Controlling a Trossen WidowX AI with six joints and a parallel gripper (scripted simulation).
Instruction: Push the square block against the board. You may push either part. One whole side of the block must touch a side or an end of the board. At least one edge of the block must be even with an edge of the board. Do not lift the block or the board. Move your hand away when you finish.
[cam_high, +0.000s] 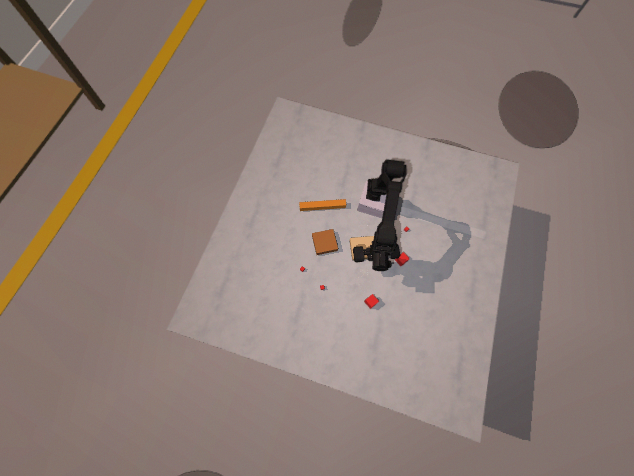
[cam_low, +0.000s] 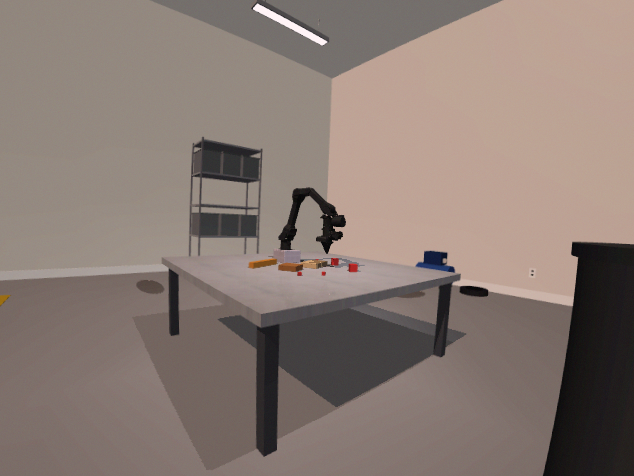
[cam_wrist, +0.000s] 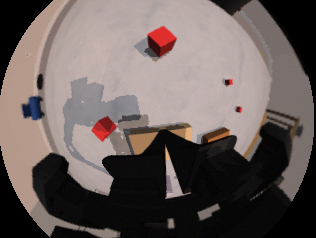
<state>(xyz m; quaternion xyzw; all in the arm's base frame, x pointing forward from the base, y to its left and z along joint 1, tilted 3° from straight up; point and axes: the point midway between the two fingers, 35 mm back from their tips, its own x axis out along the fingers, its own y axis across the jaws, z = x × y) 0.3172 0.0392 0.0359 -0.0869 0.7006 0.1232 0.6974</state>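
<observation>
The brown square block is 60 mm behind my gripper tip, 220 mm to the right of it and 70 mm below it. Also, from my gripper tip: tan board: 70 mm behind, 20 mm to the right, 70 mm below; orange bar: 240 mm behind, 270 mm to the right, 70 mm below.
</observation>
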